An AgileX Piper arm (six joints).
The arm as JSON. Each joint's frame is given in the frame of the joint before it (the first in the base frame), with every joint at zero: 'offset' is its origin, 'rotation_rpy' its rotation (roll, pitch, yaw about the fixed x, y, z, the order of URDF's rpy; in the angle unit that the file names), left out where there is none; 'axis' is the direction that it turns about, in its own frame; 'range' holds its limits. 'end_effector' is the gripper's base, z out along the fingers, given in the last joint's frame.
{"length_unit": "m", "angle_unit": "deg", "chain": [
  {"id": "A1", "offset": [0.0, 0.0, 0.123], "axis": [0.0, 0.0, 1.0], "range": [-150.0, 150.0]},
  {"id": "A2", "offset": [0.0, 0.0, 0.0], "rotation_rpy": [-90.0, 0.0, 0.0], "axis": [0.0, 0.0, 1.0], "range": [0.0, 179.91]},
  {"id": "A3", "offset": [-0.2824, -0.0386, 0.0], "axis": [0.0, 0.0, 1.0], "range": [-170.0, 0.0]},
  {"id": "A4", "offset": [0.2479, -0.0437, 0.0], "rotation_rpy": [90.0, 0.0, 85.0], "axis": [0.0, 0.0, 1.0], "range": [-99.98, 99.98]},
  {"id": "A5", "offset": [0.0, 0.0, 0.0], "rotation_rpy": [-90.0, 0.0, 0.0], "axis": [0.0, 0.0, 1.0], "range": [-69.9, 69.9]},
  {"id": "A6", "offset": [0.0, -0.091, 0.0], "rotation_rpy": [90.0, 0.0, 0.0], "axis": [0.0, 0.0, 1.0], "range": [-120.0, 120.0]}
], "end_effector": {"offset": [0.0, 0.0, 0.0]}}
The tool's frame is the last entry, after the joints.
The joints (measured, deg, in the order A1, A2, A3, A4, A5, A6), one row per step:
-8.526 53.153 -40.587 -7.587 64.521 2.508
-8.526 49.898 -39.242 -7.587 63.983 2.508
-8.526 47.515 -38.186 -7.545 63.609 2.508
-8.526 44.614 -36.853 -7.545 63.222 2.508
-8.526 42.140 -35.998 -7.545 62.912 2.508
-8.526 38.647 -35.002 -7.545 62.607 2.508
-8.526 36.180 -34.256 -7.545 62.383 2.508
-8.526 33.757 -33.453 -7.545 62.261 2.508
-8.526 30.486 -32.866 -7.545 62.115 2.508
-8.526 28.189 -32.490 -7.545 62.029 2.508
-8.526 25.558 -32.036 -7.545 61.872 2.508
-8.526 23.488 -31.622 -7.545 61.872 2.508
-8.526 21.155 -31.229 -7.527 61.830 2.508
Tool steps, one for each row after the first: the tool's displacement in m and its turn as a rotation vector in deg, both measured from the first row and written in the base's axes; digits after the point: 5 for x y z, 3 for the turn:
-0.00992 0.00154 0.00140 -0.354 -2.418 0.071
-0.01721 0.00272 0.00165 -0.560 -4.103 0.115
-0.02609 0.00409 0.00124 -0.847 -6.034 0.167
-0.03321 0.00519 0.00192 -1.132 -7.939 0.208
-0.04310 0.00670 0.00330 -1.549 -10.707 0.250
-0.05001 0.00776 0.00368 -1.839 -12.628 0.280
-0.05688 0.00880 0.00331 -2.101 -14.349 0.297
-0.06577 0.01015 0.00490 -2.527 -17.146 0.318
-0.07199 0.01109 0.00588 -2.830 -19.129 0.330
-0.07902 0.01216 0.00664 -3.183 -21.435 0.352
-0.08464 0.01300 0.00658 -3.433 -23.072 0.353
-0.09087 0.01396 0.00670 -3.715 -25.033 0.360

